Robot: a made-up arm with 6 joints. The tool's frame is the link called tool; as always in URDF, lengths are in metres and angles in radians. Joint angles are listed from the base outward.
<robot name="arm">
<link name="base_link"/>
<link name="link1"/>
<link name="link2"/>
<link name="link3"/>
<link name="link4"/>
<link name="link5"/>
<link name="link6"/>
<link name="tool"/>
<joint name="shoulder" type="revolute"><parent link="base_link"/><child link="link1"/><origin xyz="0.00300 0.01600 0.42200" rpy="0.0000 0.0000 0.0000"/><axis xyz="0 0 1"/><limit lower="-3.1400" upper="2.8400"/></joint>
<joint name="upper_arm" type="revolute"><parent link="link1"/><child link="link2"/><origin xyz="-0.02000 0.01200 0.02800" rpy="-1.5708 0.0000 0.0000"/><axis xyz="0 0 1"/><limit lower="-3.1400" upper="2.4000"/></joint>
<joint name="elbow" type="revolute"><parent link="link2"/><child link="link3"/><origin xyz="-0.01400 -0.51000 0.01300" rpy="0.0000 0.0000 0.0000"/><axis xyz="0 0 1"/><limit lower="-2.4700" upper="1.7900"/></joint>
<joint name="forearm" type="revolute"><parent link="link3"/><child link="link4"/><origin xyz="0.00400 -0.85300 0.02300" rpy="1.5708 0.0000 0.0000"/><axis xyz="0 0 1"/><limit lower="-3.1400" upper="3.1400"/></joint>
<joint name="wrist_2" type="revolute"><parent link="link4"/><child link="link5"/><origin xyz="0.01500 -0.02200 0.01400" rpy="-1.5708 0.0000 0.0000"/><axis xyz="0 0 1"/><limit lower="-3.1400" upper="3.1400"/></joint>
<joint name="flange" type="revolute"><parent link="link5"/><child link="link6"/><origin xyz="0.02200 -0.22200 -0.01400" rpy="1.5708 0.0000 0.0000"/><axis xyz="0 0 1"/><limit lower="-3.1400" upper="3.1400"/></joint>
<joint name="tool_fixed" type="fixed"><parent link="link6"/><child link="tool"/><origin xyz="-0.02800 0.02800 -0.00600" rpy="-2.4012 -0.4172 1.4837"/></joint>
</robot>
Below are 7 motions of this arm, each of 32 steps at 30 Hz.
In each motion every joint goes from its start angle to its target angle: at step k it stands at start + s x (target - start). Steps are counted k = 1, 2, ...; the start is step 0. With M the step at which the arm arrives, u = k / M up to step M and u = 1 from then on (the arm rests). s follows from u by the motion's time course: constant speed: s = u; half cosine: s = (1 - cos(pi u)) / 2; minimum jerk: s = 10 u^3 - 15 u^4 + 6 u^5.
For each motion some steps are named. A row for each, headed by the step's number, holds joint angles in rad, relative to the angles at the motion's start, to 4 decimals.
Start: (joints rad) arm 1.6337 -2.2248 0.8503 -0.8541 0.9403 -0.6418
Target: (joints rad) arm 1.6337 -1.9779 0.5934 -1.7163 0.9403 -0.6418
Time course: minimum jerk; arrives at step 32
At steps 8, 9, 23, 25, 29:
8: 0.0000 0.0256 -0.0266 -0.0893 0.0000 0.0000
9: 0.0000 0.0344 -0.0358 -0.1200 0.0000 0.0000
23: 0.0000 0.2125 -0.2211 -0.7422 0.0000 0.0000
25: 0.0000 0.2288 -0.2381 -0.7990 0.0000 0.0000
29: 0.0000 0.2451 -0.2551 -0.8561 0.0000 0.0000

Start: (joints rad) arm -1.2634 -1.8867 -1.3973 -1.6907 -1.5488 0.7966
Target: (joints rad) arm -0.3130 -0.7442 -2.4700 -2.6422 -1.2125 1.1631
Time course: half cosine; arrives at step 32
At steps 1, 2, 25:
1: 0.0023 0.0028 -0.0026 -0.0023 0.0008 0.0009
2: 0.0091 0.0110 -0.0103 -0.0091 0.0032 0.0035
25: 0.8425 1.0128 -0.9510 -0.8435 0.2981 0.3249

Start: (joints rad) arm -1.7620 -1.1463 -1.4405 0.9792 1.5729 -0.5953
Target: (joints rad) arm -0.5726 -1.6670 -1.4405 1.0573 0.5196 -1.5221
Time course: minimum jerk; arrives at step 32
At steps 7, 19, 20, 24, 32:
7: 0.0872 -0.0382 0.0000 0.0057 -0.0772 -0.0680
19: 0.7989 -0.3498 0.0000 0.0525 -0.7075 -0.6225
20: 0.8621 -0.3774 0.0000 0.0566 -0.7634 -0.6717
24: 1.0663 -0.4668 0.0000 0.0700 -0.9443 -0.8309
32: 1.1894 -0.5207 0.0000 0.0781 -1.0533 -0.9268

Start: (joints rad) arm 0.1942 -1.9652 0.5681 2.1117 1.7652 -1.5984
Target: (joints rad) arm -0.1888 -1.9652 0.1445 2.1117 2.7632 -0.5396
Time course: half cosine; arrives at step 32
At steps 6, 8, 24, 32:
6: -0.0323 0.0000 -0.0357 0.0000 0.0841 0.0892
8: -0.0561 0.0000 -0.0620 0.0000 0.1462 0.1551
24: -0.3269 0.0000 -0.3616 0.0000 0.8518 0.9037
32: -0.3830 0.0000 -0.4236 0.0000 0.9980 1.0588

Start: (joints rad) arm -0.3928 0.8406 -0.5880 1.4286 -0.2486 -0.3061
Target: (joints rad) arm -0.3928 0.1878 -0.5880 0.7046 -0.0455 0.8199
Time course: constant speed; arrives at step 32
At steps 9, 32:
9: 0.0000 -0.1836 0.0000 -0.2036 0.0571 0.3167
32: 0.0000 -0.6528 0.0000 -0.7240 0.2031 1.1260

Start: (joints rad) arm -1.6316 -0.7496 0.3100 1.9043 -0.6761 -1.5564
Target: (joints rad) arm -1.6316 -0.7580 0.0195 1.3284 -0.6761 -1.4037
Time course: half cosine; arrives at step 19
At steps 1, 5, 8, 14, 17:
1: 0.0000 -0.0001 -0.0020 -0.0039 0.0000 0.0010
5: 0.0000 -0.0014 -0.0469 -0.0929 0.0000 0.0246
8: 0.0000 -0.0032 -0.1096 -0.2173 0.0000 0.0576
14: 0.0000 -0.0070 -0.2436 -0.4830 0.0000 0.1281
17: 0.0000 -0.0082 -0.2826 -0.5603 0.0000 0.1486

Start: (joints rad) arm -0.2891 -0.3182 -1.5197 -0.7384 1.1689 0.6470
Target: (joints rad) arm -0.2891 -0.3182 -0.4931 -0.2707 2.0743 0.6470
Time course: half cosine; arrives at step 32
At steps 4, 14, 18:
4: 0.0000 0.0000 0.0391 0.0178 0.0345 0.0000
14: 0.0000 0.0000 0.4132 0.1882 0.3644 0.0000
18: 0.0000 0.0000 0.6134 0.2795 0.5410 0.0000

